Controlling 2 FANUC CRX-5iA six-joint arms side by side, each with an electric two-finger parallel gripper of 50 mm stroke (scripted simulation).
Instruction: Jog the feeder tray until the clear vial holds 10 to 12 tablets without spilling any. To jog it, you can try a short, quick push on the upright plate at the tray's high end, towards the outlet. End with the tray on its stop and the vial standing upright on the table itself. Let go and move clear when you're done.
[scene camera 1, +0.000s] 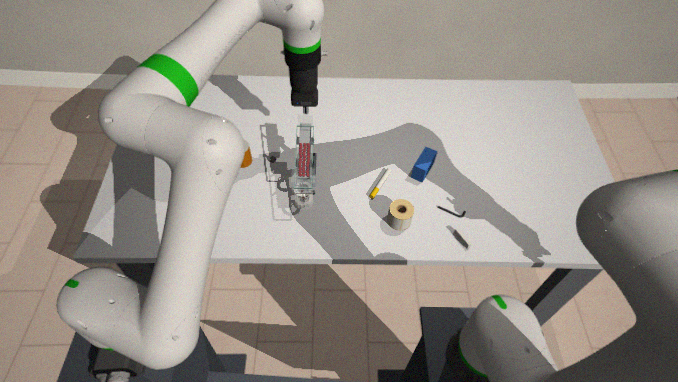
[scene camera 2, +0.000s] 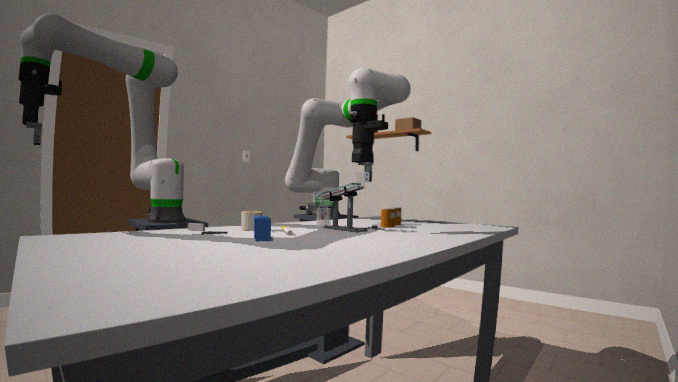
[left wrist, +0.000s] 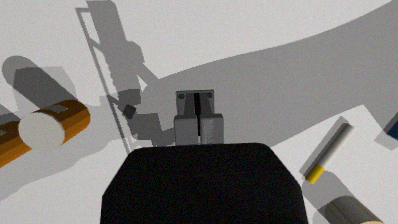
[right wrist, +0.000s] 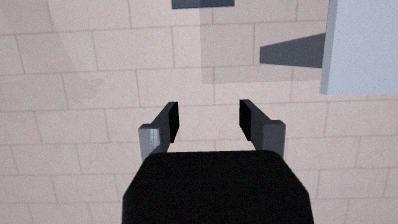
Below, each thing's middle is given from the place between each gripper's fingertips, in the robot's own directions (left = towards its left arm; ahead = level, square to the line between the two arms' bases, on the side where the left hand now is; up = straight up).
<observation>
I see the yellow-tipped marker (left wrist: 348, 130) 140 mm behind my left hand (scene camera 2: 368, 181), 230 mm to the right of it and 180 mm below it.
Now: the yellow-tipped marker 72 cm to the left of my right hand (scene camera 2: 36, 144), 46 cm ahead of it and 28 cm below it.
</observation>
